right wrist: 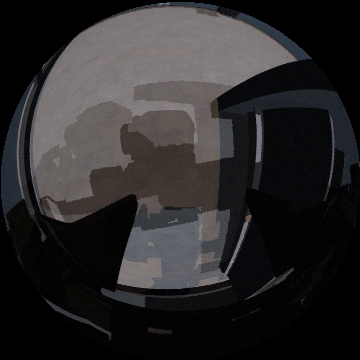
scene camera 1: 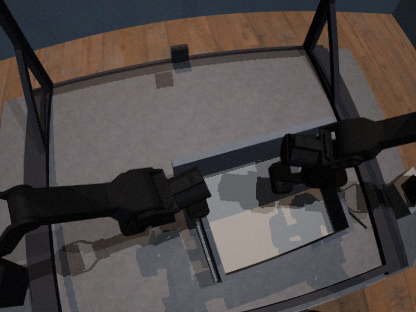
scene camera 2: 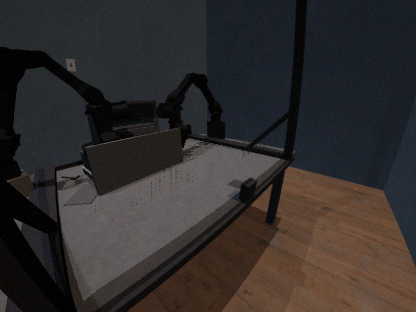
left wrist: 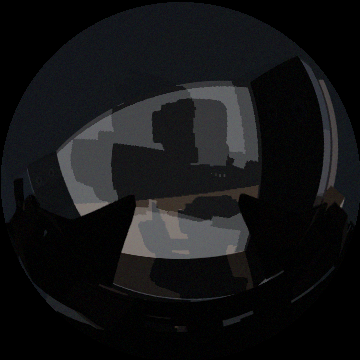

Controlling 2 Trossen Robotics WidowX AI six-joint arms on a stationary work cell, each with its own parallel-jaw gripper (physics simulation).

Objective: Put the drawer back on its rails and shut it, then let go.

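Where they show: left gripper, fingertip midpoint: (scene camera 1: 295,187) (left wrist: 188,200); right gripper, fingertip midpoint: (right wrist: 192,197); left arm's base at its link origin: (scene camera 1: 412,189) (scene camera 2: 8,177); right arm's base at its link origin: (scene camera 2: 215,121).
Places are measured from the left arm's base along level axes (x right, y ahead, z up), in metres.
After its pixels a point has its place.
The grey drawer (scene camera 1: 260,240) @(z -0.053, x 0.126, y 0.434 m) (scene camera 2: 137,160) @(z 0.002, x 0.309, y 0.318 m) (left wrist: 135,125) @(z -0.045, x 0.267, y 0.329 m) (right wrist: 258,135) @(z -0.033, x 0.312, y 0.527 m) lies open side up on the table, its tall front panel at its far side in scene camera 1. The grey cabinet (scene camera 2: 142,121) @(z 0.070, x -0.195, y 0.811 m) with a dark opening stands behind it in scene camera 2; how the drawer sits on the rails is hidden. My left gripper (scene camera 1: 305,180) (scene camera 2: 112,134) (left wrist: 188,200) @(z -0.020, x 0.190, y 0.303 m) is open over the drawer's inside, at its right part in scene camera 1. My right gripper (scene camera 1: 196,202) (scene camera 2: 181,131) (right wrist: 192,197) @(z -0.037, x 0.278, y 0.593 m) is open and empty at the drawer's left side wall there.
A small black block (scene camera 1: 180,53) @(z -0.030, x 0.685, y 0.360 m) (scene camera 2: 248,190) @(z -0.027, x 0.700, y 0.332 m) is at the table edge beyond the front panel. A thin dark bent piece (scene camera 1: 357,220) @(z -0.068, x 0.025, y 0.172 m) (scene camera 2: 71,177) @(z -0.066, x 0.045, y 0.177 m) lies beside the drawer. Black frame posts (scene camera 1: 333,60) @(z 0.043, x 0.429, y -0.001 m) (scene camera 2: 298,75) @(z 0.320, x 0.817, y 0.757 m) rise at the edges of the grey table (scene camera 1: 115,120) @(z -0.071, x 0.588, y 0.610 m) (scene camera 2: 170,220) @(z -0.071, x 0.549, y 0.191 m).
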